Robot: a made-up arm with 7 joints. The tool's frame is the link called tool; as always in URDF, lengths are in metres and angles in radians. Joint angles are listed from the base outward.
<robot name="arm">
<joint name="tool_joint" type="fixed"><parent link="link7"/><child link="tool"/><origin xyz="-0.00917 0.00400 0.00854" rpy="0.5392 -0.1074 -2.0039"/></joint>
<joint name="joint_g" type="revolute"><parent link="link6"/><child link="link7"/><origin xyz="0.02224 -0.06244 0.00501" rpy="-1.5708 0.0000 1.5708"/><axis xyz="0 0 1"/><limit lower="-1.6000" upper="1.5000"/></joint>
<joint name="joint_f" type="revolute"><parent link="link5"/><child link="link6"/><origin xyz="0.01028 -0.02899 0.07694" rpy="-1.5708 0.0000 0.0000"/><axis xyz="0 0 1"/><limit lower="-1.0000" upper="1.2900"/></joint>
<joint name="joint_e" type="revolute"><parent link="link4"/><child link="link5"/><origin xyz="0.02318 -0.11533 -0.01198" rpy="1.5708 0.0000 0.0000"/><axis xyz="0 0 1"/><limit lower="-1.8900" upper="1.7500"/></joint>
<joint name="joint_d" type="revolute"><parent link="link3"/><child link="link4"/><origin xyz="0.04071 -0.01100 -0.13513" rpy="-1.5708 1.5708 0.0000"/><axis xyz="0 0 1"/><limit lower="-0.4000" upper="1.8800"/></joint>
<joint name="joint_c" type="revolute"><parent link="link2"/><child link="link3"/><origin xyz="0.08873 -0.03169 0.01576" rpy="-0.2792 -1.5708 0.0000"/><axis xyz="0 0 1"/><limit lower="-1.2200" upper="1.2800"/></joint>
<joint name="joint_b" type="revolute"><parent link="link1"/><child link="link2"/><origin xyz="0.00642 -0.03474 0.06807" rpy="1.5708 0.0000 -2.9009"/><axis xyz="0 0 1"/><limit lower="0.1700" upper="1.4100"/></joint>
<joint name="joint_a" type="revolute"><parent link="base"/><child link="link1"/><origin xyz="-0.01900 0.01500 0.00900" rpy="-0.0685 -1.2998 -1.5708"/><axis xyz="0 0 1"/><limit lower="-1.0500" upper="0.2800"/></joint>
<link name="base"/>
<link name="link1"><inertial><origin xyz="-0.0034 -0.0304 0.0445"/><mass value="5"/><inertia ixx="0.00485" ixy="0.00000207" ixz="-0.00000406" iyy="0.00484" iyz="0.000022" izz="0.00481"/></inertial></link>
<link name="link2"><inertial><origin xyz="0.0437 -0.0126 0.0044"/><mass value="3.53"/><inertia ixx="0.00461" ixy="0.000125" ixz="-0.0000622" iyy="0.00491" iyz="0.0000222" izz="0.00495"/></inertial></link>
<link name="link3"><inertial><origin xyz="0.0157 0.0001 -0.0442"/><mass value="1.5"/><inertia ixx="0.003" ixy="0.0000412" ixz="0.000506" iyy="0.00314" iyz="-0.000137" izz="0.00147"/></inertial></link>
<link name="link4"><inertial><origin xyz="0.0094 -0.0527 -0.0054"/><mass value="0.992"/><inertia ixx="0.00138" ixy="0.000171" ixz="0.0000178" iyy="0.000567" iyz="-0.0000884" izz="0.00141"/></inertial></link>
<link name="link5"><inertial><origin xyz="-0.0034 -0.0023 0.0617"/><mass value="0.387"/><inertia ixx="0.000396" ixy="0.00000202" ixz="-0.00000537" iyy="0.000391" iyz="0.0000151" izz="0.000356"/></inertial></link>
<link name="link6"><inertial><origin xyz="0.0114 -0.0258 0.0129"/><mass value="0.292"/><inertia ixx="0.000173" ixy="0.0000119" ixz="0" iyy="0.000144" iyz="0.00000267" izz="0.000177"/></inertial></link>
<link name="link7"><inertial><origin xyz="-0.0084 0.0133 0.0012"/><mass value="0.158"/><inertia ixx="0.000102" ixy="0" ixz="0" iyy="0.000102" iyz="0" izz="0.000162"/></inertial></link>
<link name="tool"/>
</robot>
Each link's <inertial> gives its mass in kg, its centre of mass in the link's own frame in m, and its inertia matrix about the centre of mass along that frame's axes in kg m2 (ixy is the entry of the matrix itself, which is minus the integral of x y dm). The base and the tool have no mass. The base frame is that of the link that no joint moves.
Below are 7 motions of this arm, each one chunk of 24 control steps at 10 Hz.
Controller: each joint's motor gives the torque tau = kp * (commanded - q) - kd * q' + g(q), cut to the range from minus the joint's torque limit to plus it. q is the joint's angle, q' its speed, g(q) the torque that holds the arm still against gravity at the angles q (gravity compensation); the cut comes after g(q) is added. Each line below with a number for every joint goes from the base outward.
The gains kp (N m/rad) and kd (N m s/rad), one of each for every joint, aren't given. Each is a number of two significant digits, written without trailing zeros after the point. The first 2 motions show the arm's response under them.
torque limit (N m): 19 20 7.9 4.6 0.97 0.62 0.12
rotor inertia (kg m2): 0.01 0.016 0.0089 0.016 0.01 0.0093 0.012
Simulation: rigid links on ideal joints. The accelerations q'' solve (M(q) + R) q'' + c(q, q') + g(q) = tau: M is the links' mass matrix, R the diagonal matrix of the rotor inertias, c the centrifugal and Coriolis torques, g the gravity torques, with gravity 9.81 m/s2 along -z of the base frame. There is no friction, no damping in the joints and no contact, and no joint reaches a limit. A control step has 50 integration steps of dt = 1/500 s. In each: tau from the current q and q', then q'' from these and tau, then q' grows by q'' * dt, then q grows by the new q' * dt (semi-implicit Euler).
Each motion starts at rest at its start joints. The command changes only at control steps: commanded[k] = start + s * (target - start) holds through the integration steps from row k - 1 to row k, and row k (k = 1, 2, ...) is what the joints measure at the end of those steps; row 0 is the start. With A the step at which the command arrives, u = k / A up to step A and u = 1 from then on. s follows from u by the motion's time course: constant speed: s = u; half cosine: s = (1 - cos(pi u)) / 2; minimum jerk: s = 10 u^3 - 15 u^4 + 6 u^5; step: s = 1 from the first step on.
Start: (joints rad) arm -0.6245 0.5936 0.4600 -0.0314 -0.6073 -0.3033 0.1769
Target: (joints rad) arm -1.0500 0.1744 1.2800 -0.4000 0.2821 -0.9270 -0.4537
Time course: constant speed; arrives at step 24
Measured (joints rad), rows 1 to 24:
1: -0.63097 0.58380 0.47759 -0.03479 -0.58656 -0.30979 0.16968
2: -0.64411 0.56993 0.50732 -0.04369 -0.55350 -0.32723 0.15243
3: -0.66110 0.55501 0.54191 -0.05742 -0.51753 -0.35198 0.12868
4: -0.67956 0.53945 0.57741 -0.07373 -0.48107 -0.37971 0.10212
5: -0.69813 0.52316 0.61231 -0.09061 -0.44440 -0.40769 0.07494
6: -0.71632 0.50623 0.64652 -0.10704 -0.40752 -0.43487 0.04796
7: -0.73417 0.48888 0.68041 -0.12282 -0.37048 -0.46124 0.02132
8: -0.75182 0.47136 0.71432 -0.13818 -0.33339 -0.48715 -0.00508
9: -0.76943 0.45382 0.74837 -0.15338 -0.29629 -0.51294 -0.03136
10: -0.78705 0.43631 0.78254 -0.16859 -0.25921 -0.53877 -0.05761
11: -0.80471 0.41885 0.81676 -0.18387 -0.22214 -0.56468 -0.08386
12: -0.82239 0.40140 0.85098 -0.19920 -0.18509 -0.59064 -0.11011
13: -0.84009 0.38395 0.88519 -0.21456 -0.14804 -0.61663 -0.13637
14: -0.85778 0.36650 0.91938 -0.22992 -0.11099 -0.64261 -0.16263
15: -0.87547 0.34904 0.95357 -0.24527 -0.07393 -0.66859 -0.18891
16: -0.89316 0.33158 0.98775 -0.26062 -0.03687 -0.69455 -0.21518
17: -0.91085 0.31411 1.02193 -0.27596 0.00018 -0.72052 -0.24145
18: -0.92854 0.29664 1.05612 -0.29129 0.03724 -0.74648 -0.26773
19: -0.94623 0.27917 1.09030 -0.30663 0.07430 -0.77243 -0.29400
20: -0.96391 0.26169 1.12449 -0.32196 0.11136 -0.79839 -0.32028
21: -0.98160 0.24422 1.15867 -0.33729 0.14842 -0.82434 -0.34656
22: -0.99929 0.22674 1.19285 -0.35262 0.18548 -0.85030 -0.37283
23: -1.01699 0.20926 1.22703 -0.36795 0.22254 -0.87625 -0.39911
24: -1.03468 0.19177 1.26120 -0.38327 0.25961 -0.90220 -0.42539
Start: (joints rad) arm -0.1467 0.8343 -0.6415 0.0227 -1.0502 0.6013 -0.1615
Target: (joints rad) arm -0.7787 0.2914 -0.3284 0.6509 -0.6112 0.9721 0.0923
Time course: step
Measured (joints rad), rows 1 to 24:
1: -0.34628 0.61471 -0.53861 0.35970 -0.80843 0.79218 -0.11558
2: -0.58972 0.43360 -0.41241 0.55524 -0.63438 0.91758 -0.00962
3: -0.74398 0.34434 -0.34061 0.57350 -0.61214 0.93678 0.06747
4: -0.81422 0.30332 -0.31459 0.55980 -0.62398 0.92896 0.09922
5: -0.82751 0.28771 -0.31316 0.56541 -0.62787 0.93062 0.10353
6: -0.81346 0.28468 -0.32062 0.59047 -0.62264 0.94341 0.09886
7: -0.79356 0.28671 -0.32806 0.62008 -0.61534 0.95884 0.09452
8: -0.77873 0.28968 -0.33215 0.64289 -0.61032 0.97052 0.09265
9: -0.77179 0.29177 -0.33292 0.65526 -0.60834 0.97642 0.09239
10: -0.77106 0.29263 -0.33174 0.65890 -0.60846 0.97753 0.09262
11: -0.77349 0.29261 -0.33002 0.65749 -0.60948 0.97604 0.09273
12: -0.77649 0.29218 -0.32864 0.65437 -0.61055 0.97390 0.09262
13: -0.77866 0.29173 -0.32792 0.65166 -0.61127 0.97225 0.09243
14: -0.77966 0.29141 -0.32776 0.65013 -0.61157 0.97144 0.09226
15: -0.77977 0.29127 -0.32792 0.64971 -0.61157 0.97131 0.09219
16: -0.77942 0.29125 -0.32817 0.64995 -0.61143 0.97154 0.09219
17: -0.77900 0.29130 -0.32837 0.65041 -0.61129 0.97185 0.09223
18: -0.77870 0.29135 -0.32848 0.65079 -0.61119 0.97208 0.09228
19: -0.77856 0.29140 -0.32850 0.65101 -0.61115 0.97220 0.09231
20: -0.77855 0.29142 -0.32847 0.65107 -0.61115 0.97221 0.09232
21: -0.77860 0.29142 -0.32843 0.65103 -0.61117 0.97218 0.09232
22: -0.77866 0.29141 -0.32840 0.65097 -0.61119 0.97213 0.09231
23: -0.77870 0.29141 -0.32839 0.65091 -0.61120 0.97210 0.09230
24: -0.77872 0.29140 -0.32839 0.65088 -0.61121 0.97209 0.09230
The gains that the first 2 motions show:
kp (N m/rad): 22 24 9 6 3.1 1.3 0.95
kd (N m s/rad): 3 3.5 0.94 0.98 0.34 0.19 0.15
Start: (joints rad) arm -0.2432 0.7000 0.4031 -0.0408 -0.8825 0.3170 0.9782
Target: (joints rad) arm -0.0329 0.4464 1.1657 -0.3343 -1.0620 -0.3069 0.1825
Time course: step
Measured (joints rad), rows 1 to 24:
1: -0.17587 0.55189 0.75074 -0.17052 -0.98234 0.19934 0.92045
2: -0.09502 0.49866 1.05865 -0.25029 -1.04622 -0.08619 0.76796
3: -0.03885 0.48217 1.21494 -0.28302 -1.06384 -0.27909 0.53809
4: -0.01692 0.46898 1.24195 -0.30635 -1.06868 -0.35208 0.32672
5: -0.01894 0.45828 1.20957 -0.32128 -1.06663 -0.35189 0.20610
6: -0.02775 0.45074 1.17430 -0.32883 -1.06311 -0.32819 0.16130
7: -0.03368 0.44653 1.15719 -0.33230 -1.06126 -0.30924 0.15685
8: -0.03529 0.44519 1.15564 -0.33369 -1.06104 -0.30182 0.16599
9: -0.03456 0.44544 1.16038 -0.33408 -1.06148 -0.30212 0.17544
10: -0.03342 0.44607 1.16483 -0.33415 -1.06191 -0.30482 0.18115
11: -0.03274 0.44648 1.16682 -0.33420 -1.06211 -0.30688 0.18343
12: -0.03260 0.44659 1.16692 -0.33426 -1.06213 -0.30762 0.18374
13: -0.03271 0.44654 1.16630 -0.33430 -1.06207 -0.30750 0.18332
14: -0.03285 0.44645 1.16577 -0.33432 -1.06201 -0.30715 0.18285
15: -0.03293 0.44639 1.16555 -0.33431 -1.06199 -0.30689 0.18256
16: -0.03294 0.44638 1.16555 -0.33431 -1.06198 -0.30681 0.18244
17: -0.03292 0.44638 1.16563 -0.33430 -1.06199 -0.30683 0.18243
18: -0.03290 0.44639 1.16569 -0.33430 -1.06200 -0.30687 0.18246
19: -0.03290 0.44640 1.16572 -0.33430 -1.06200 -0.30690 0.18248
20: -0.03290 0.44640 1.16572 -0.33430 -1.06200 -0.30691 0.18250
21: -0.03290 0.44640 1.16571 -0.33430 -1.06200 -0.30691 0.18250
22: -0.03290 0.44640 1.16570 -0.33430 -1.06200 -0.30690 0.18250
23: -0.03290 0.44640 1.16570 -0.33430 -1.06200 -0.30690 0.18250
24: -0.03290 0.44640 1.16570 -0.33430 -1.06200 -0.30690 0.18250

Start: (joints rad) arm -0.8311 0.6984 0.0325 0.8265 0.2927 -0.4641 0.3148
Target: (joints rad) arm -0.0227 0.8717 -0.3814 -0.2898 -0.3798 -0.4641 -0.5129
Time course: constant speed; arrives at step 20
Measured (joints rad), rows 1 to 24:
1: -0.81546 0.70325 0.02161 0.79911 0.27433 -0.46356 0.30430
2: -0.78566 0.71042 0.00465 0.75625 0.24423 -0.46487 0.27790
3: -0.74800 0.71823 -0.01535 0.70853 0.21135 -0.46578 0.24054
4: -0.70688 0.72615 -0.03672 0.65891 0.17813 -0.46541 0.19817
5: -0.66492 0.73419 -0.05841 0.60768 0.14483 -0.46438 0.15465
6: -0.62335 0.74242 -0.07982 0.55474 0.11139 -0.46348 0.11163
7: -0.58248 0.75087 -0.10080 0.50028 0.07781 -0.46308 0.06943
8: -0.54214 0.75948 -0.12144 0.44480 0.04414 -0.46311 0.02783
9: -0.50203 0.76815 -0.14196 0.38882 0.01045 -0.46336 -0.01348
10: -0.46191 0.77683 -0.16252 0.33271 -0.02324 -0.46363 -0.05471
11: -0.42167 0.78547 -0.18322 0.27670 -0.05689 -0.46380 -0.09599
12: -0.38129 0.79407 -0.20406 0.22082 -0.09052 -0.46384 -0.13733
13: -0.34082 0.80265 -0.22498 0.16506 -0.12413 -0.46380 -0.17872
14: -0.30030 0.81123 -0.24593 0.10935 -0.15773 -0.46371 -0.22013
15: -0.25978 0.81982 -0.26686 0.05366 -0.19133 -0.46360 -0.26154
16: -0.21927 0.82842 -0.28777 -0.00204 -0.22494 -0.46350 -0.30296
17: -0.17878 0.83703 -0.30866 -0.05776 -0.25854 -0.46342 -0.34436
18: -0.13830 0.84566 -0.32954 -0.11349 -0.29215 -0.46334 -0.38576
19: -0.09782 0.85429 -0.35042 -0.16922 -0.32575 -0.46326 -0.42716
20: -0.05733 0.86292 -0.37130 -0.22496 -0.35936 -0.46318 -0.46856
21: -0.03132 0.86636 -0.38868 -0.26014 -0.37544 -0.46469 -0.49961
22: -0.02078 0.86716 -0.39479 -0.27699 -0.37933 -0.46476 -0.51465
23: -0.01894 0.86826 -0.39183 -0.28460 -0.37992 -0.46433 -0.51853
24: -0.02049 0.86981 -0.38593 -0.28789 -0.37996 -0.46431 -0.51735

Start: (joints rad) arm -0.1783 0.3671 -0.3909 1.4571 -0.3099 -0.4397 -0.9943
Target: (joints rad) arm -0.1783 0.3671 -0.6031 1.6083 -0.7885 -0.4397 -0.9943
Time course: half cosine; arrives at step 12
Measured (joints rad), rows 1 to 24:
1: -0.17851 0.36713 -0.39306 1.45797 -0.31434 -0.43980 -0.99430
2: -0.17906 0.36716 -0.40034 1.46130 -0.33016 -0.44010 -0.99430
3: -0.17968 0.36710 -0.41357 1.46818 -0.35979 -0.44051 -0.99429
4: -0.18008 0.36695 -0.43232 1.47896 -0.40211 -0.44085 -0.99426
5: -0.18011 0.36674 -0.45550 1.49336 -0.45436 -0.44096 -0.99424
6: -0.17978 0.36655 -0.48154 1.51059 -0.51303 -0.44079 -0.99423
7: -0.17918 0.36645 -0.50865 1.52947 -0.57412 -0.44040 -0.99423
8: -0.17845 0.36647 -0.53495 1.54869 -0.63351 -0.43991 -0.99425
9: -0.17773 0.36664 -0.55865 1.56686 -0.68716 -0.43943 -0.99428
10: -0.17712 0.36691 -0.57812 1.58269 -0.73142 -0.43903 -0.99431
11: -0.17665 0.36725 -0.59205 1.59509 -0.76328 -0.43876 -0.99433
12: -0.17634 0.36758 -0.59950 1.60320 -0.78056 -0.43861 -0.99434
13: -0.17635 0.36778 -0.60214 1.60732 -0.78651 -0.43860 -0.99436
14: -0.17677 0.36775 -0.60294 1.60885 -0.78795 -0.43877 -0.99436
15: -0.17738 0.36757 -0.60311 1.60902 -0.78831 -0.43909 -0.99436
16: -0.17793 0.36734 -0.60309 1.60869 -0.78845 -0.43943 -0.99433
17: -0.17829 0.36717 -0.60306 1.60831 -0.78852 -0.43969 -0.99431
18: -0.17847 0.36707 -0.60304 1.60809 -0.78854 -0.43982 -0.99429
19: -0.17849 0.36704 -0.60305 1.60803 -0.78854 -0.43984 -0.99428
20: -0.17843 0.36704 -0.60307 1.60809 -0.78853 -0.43980 -0.99428
21: -0.17836 0.36707 -0.60309 1.60819 -0.78851 -0.43975 -0.99429
22: -0.17830 0.36709 -0.60310 1.60827 -0.78850 -0.43971 -0.99430
23: -0.17827 0.36711 -0.60311 1.60832 -0.78849 -0.43968 -0.99430
24: -0.17827 0.36711 -0.60311 1.60834 -0.78849 -0.43968 -0.99430

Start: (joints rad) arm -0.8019 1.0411 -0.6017 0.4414 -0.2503 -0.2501 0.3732
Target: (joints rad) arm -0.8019 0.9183 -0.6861 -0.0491 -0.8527 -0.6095 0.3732
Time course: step
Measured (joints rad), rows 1 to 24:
1: -0.79141 1.02486 -0.62801 0.31167 -0.52877 -0.33646 0.37508
2: -0.79593 0.96792 -0.67050 0.13806 -0.76403 -0.48071 0.37594
3: -0.80383 0.92066 -0.69783 0.01202 -0.83740 -0.57509 0.37419
4: -0.80667 0.90188 -0.70396 -0.05115 -0.85264 -0.61399 0.37168
5: -0.80620 0.90225 -0.69806 -0.06849 -0.85425 -0.62242 0.37049
6: -0.80497 0.90900 -0.69013 -0.06459 -0.85374 -0.61943 0.37091
7: -0.80388 0.91503 -0.68508 -0.05632 -0.85323 -0.61465 0.37206
8: -0.80304 0.91832 -0.68351 -0.05053 -0.85291 -0.61135 0.37306
9: -0.80239 0.91933 -0.68407 -0.04808 -0.85274 -0.60973 0.37355
10: -0.80194 0.91918 -0.68526 -0.04772 -0.85265 -0.60914 0.37360
11: -0.80169 0.91871 -0.68617 -0.04817 -0.85262 -0.60904 0.37344
12: -0.80164 0.91836 -0.68654 -0.04868 -0.85263 -0.60913 0.37327
13: -0.80170 0.91822 -0.68651 -0.04900 -0.85266 -0.60927 0.37317
14: -0.80180 0.91821 -0.68631 -0.04914 -0.85269 -0.60941 0.37314
15: -0.80189 0.91825 -0.68613 -0.04917 -0.85270 -0.60950 0.37316
16: -0.80194 0.91829 -0.68603 -0.04915 -0.85271 -0.60954 0.37318
17: -0.80194 0.91831 -0.68602 -0.04913 -0.85271 -0.60955 0.37320
18: -0.80193 0.91831 -0.68605 -0.04911 -0.85271 -0.60953 0.37321
19: -0.80191 0.91831 -0.68608 -0.04910 -0.85270 -0.60951 0.37321
20: -0.80190 0.91830 -0.68611 -0.04910 -0.85270 -0.60950 0.37320
21: -0.80189 0.91830 -0.68612 -0.04910 -0.85270 -0.60949 0.37320
22: -0.80189 0.91830 -0.68611 -0.04910 -0.85270 -0.60949 0.37320
23: -0.80190 0.91830 -0.68611 -0.04910 -0.85270 -0.60950 0.37320
24: -0.80190 0.91830 -0.68610 -0.04910 -0.85270 -0.60950 0.37320

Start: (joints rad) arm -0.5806 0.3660 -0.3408 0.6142 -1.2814 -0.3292 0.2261
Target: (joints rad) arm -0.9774 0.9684 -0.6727 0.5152 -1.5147 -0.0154 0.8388
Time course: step
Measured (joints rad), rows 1 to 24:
1: -0.72457 0.58765 -0.66371 0.57301 -1.40113 -0.18938 0.28275
2: -0.85399 0.78056 -0.69778 0.55524 -1.47228 -0.03390 0.44159
3: -0.94193 0.90724 -0.64046 0.56067 -1.50208 -0.00887 0.64900
4: -0.99027 0.97275 -0.60271 0.55431 -1.51592 -0.03817 0.79148
5: -1.00599 0.99369 -0.60369 0.53984 -1.52090 -0.05826 0.85368
6: -1.00192 0.99012 -0.62808 0.52727 -1.52002 -0.05433 0.86551
7: -0.99026 0.97878 -0.65587 0.51957 -1.51702 -0.03702 0.85752
8: -0.97940 0.96931 -0.67505 0.51598 -1.51454 -0.01982 0.84711
9: -0.97321 0.96469 -0.68293 0.51499 -1.51339 -0.00967 0.84045
10: -0.97182 0.96410 -0.68253 0.51517 -1.51334 -0.00703 0.83777
11: -0.97336 0.96552 -0.67844 0.51550 -1.51385 -0.00906 0.83743
12: -0.97572 0.96727 -0.67423 0.51555 -1.51444 -0.01252 0.83793
13: -0.97755 0.96849 -0.67163 0.51536 -1.51484 -0.01530 0.83845
14: -0.97838 0.96900 -0.67081 0.51514 -1.51498 -0.01667 0.83876
15: -0.97840 0.96898 -0.67117 0.51502 -1.51495 -0.01682 0.83886
16: -0.97802 0.96874 -0.67194 0.51503 -1.51483 -0.01633 0.83886
17: -0.97759 0.96850 -0.67261 0.51510 -1.51472 -0.01573 0.83883
18: -0.97731 0.96835 -0.67296 0.51519 -1.51466 -0.01532 0.83881
19: -0.97721 0.96830 -0.67303 0.51524 -1.51465 -0.01515 0.83880
20: -0.97723 0.96832 -0.67293 0.51525 -1.51466 -0.01517 0.83880
21: -0.97731 0.96836 -0.67279 0.51524 -1.51468 -0.01527 0.83880
22: -0.97738 0.96840 -0.67269 0.51522 -1.51470 -0.01537 0.83880
23: -0.97743 0.96841 -0.67265 0.51520 -1.51471 -0.01543 0.83880
24: -0.97744 0.96842 -0.67265 0.51519 -1.51471 -0.01545 0.83880

